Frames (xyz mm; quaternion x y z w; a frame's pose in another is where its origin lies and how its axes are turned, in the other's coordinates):
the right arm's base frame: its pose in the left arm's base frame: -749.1 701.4 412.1 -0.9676 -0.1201 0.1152 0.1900
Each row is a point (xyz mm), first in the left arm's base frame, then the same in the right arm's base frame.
Working: the left arm's base frame: its pose in the right arm's base frame: 587.0 934.8 -68.2 0.9676 0.1201 -0.1152 0.1900

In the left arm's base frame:
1: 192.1 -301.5 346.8
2: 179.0 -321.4 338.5
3: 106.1 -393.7 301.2
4: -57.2 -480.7 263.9
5: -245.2 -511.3 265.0
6: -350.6 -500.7 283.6
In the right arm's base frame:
1: 623.7 1104.9 -534.9
2: 607.3 1123.6 -530.7
3: 525.0 1189.6 -502.1
4: 353.4 1251.8 -454.2
5: 167.1 1243.4 -415.1
6: 67.2 1206.6 -399.9

